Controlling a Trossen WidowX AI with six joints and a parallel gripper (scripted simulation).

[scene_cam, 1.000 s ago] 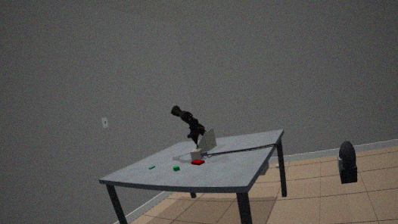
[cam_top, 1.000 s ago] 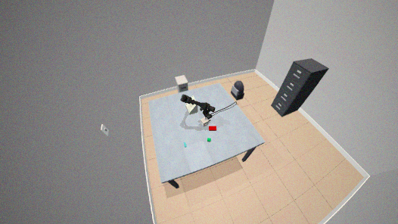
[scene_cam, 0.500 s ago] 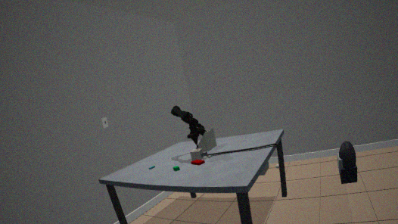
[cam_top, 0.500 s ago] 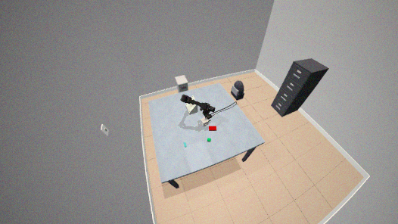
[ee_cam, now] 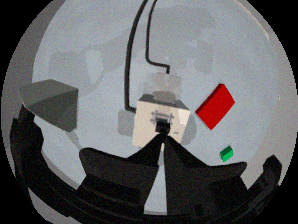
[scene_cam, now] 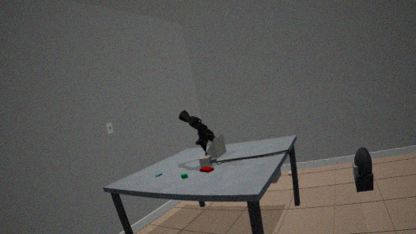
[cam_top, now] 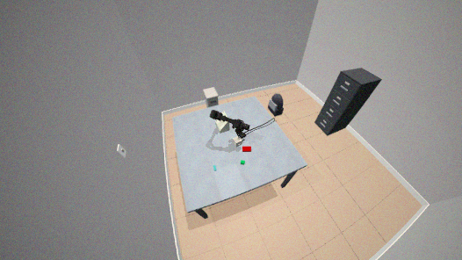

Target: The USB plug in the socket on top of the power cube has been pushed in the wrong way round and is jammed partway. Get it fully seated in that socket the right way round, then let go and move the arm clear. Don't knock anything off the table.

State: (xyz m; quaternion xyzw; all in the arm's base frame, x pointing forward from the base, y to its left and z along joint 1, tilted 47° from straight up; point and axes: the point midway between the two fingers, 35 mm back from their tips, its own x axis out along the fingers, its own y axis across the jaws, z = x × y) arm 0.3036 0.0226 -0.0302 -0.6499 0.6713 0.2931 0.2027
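My gripper tip is now 2 cm above the USB plug. From my gripper tip the other things lie so: red block: 12 cm ahead, 4 cm to the left, 12 cm below; then green block: 25 cm ahead, 8 cm to the right, 11 cm below.
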